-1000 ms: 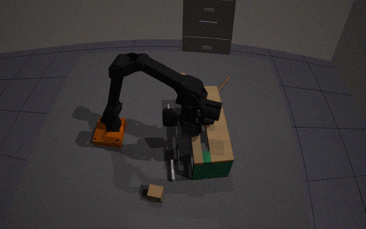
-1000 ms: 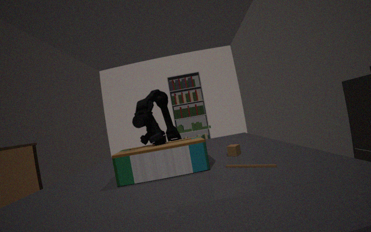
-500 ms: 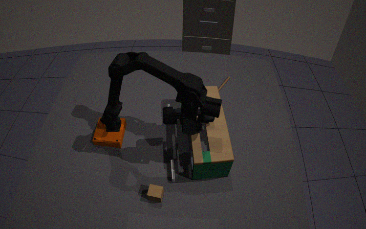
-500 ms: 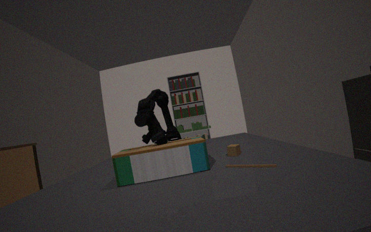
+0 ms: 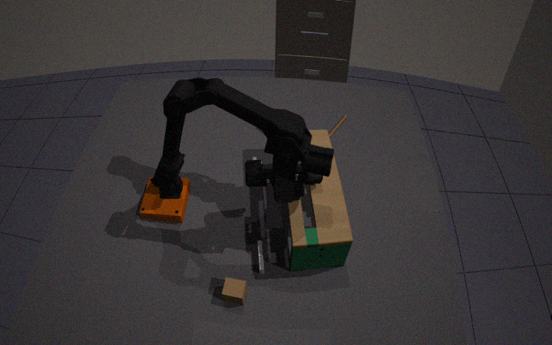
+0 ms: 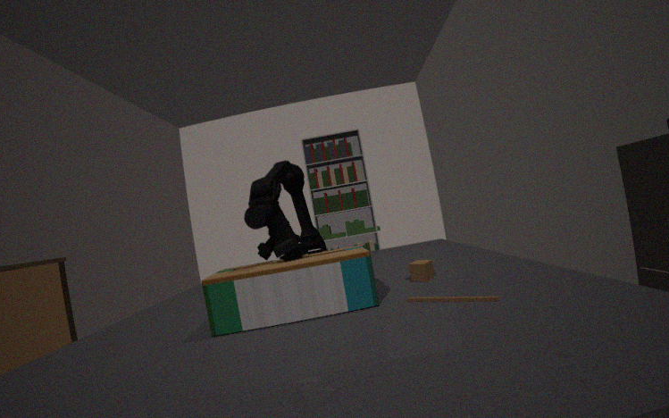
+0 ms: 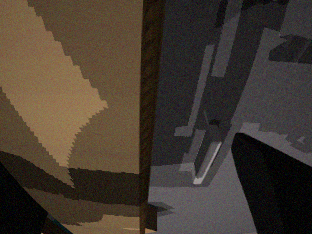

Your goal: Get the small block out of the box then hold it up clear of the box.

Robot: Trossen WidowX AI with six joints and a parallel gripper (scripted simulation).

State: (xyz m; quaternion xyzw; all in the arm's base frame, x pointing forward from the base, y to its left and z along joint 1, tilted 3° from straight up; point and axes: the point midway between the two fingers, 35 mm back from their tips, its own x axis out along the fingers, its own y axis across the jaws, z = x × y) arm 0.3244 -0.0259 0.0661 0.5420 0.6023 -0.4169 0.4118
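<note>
The box is 4 cm ahead of my gripper tip, 3 cm to the right of it and 2 cm below it. From my gripper tip the other things lie so: thin wooden stick 19 cm ahead, 32 cm to the left, 8 cm below.
</note>
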